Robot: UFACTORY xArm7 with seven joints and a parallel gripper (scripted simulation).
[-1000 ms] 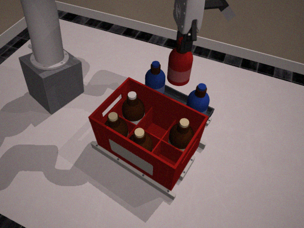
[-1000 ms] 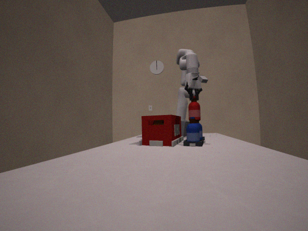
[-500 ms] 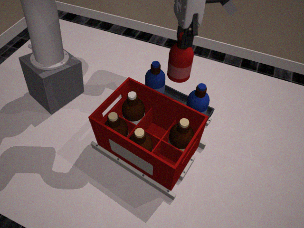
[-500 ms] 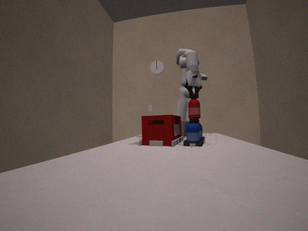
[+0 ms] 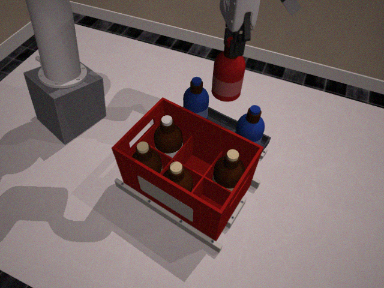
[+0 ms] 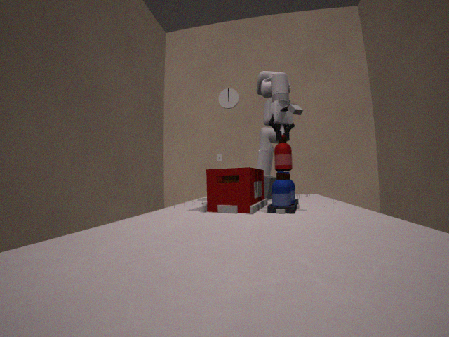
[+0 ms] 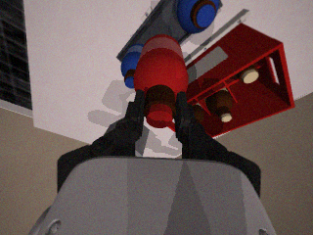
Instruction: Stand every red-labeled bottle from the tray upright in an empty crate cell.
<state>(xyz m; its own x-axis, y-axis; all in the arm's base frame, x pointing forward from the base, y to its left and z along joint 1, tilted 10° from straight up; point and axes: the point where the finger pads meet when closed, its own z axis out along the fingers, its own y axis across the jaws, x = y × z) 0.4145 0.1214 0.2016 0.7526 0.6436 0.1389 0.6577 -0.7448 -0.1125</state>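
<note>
Now: the red-labeled bottle 70 mm below my hand. From my hand the other things lie so: red crate: 230 mm below, 210 mm to the right, 10 mm ahead; dark tray: 300 mm below.
</note>
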